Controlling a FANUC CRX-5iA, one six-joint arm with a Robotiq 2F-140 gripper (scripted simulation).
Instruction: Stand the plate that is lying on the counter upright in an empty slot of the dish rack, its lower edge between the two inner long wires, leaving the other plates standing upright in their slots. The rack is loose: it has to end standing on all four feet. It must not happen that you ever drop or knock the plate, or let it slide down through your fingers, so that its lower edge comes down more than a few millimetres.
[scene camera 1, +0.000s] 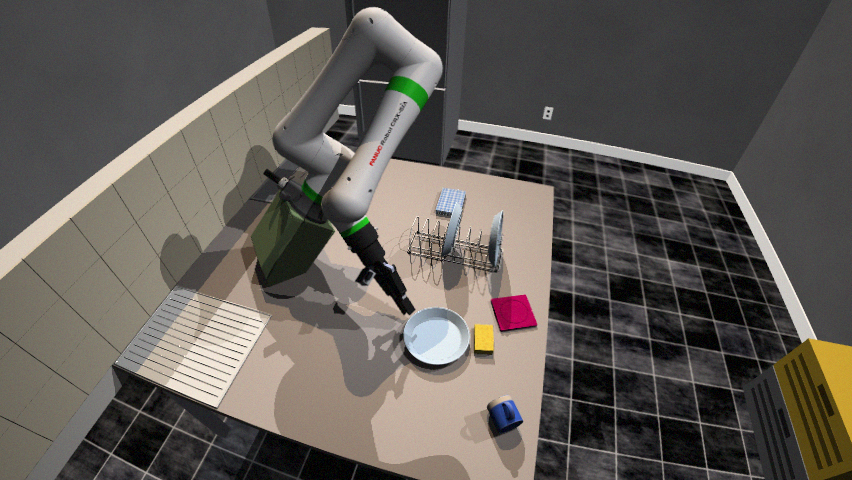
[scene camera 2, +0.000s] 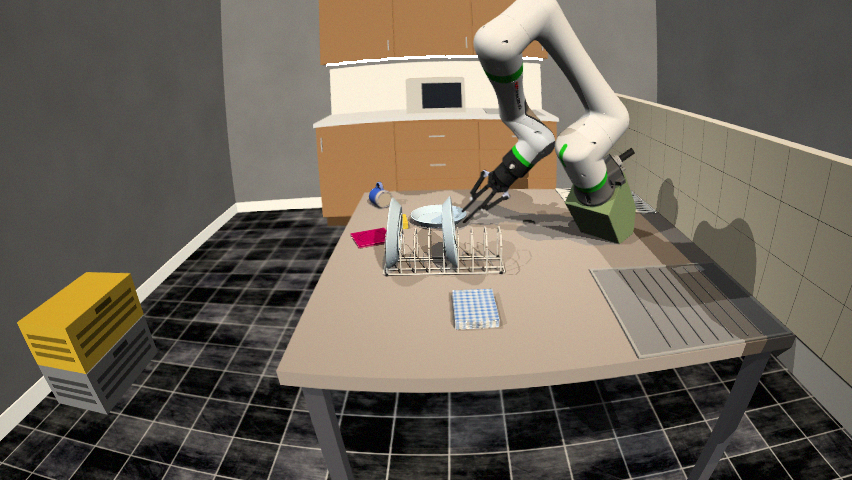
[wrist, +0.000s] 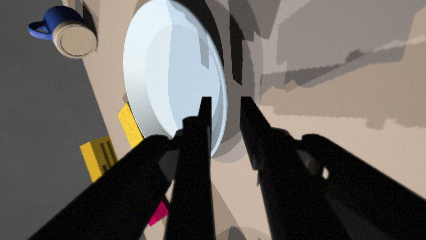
Observation:
In view: my gripper (scene camera 1: 409, 312) and a blue mug (scene camera 1: 499, 413).
My gripper shows as well in scene camera 2 (scene camera 2: 466, 214) and in the wrist view (wrist: 226, 112).

